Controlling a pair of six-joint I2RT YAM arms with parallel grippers.
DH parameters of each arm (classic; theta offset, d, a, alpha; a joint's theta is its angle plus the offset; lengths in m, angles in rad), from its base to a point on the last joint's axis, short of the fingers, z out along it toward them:
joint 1: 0 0.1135 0.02 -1.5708
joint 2: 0 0 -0.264 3.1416
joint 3: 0.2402 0 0.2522 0
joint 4: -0.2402 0 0.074 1.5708
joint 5: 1.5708 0 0 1.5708
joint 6: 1.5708 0.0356 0 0
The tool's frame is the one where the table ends.
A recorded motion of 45 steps. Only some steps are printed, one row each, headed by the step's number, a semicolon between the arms.
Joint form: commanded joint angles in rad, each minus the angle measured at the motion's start. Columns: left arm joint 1, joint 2, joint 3, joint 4, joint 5, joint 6; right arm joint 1, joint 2, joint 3, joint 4, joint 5, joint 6.
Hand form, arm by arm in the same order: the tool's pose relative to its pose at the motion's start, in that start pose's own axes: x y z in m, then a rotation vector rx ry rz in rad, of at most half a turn. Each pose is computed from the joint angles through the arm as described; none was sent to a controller.
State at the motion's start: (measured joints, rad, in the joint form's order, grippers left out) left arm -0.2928 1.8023 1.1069 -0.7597 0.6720 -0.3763; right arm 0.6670 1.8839 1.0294 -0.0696 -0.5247 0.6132
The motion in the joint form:
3: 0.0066 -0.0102 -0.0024 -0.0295 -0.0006 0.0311; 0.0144 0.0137 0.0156 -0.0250 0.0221 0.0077
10: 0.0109 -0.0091 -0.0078 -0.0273 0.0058 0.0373; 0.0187 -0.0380 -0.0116 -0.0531 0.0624 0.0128
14: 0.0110 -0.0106 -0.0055 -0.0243 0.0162 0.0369; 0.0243 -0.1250 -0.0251 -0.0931 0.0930 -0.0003
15: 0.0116 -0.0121 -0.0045 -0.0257 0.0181 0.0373; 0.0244 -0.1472 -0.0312 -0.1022 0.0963 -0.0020
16: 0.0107 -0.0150 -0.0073 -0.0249 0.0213 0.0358; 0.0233 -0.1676 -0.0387 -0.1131 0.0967 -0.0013
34: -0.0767 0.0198 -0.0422 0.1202 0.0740 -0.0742; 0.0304 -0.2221 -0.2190 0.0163 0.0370 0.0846
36: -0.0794 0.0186 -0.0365 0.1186 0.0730 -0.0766; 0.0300 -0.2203 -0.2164 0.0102 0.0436 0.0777
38: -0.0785 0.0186 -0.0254 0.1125 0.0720 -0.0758; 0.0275 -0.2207 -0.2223 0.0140 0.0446 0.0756
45: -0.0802 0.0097 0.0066 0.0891 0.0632 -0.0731; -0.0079 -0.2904 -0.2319 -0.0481 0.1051 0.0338
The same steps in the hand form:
3: 0.0033 0.0013 -0.0033 -0.0058 0.0116 0.0125; 0.0016 0.0020 0.0050 0.0260 0.0132 0.0090
10: 0.0035 0.0033 -0.0030 -0.0003 0.0143 0.0126; 0.0073 0.0057 -0.0057 0.0596 -0.0048 0.0122
14: 0.0031 0.0022 -0.0037 0.0113 0.0128 0.0163; 0.0097 0.0196 -0.0261 0.0657 -0.0427 -0.0206
15: 0.0031 0.0018 -0.0044 0.0134 0.0123 0.0169; 0.0109 0.0222 -0.0313 0.0647 -0.0496 -0.0255
16: 0.0039 0.0016 -0.0044 0.0165 0.0133 0.0167; 0.0127 0.0237 -0.0360 0.0643 -0.0520 -0.0250
34: 0.0056 -0.0118 0.0264 0.0757 0.0390 0.0214; 0.0466 0.0030 -0.0338 0.0114 -0.0154 0.0541
36: 0.0052 -0.0138 0.0257 0.0762 0.0367 0.0244; 0.0464 0.0026 -0.0336 0.0196 -0.0161 0.0500
38: 0.0037 -0.0158 0.0238 0.0772 0.0323 0.0278; 0.0471 0.0010 -0.0337 0.0220 -0.0172 0.0505
45: 0.0011 -0.0236 0.0170 0.0751 0.0173 0.0430; 0.0446 -0.0015 -0.0537 0.0816 -0.0746 0.0346

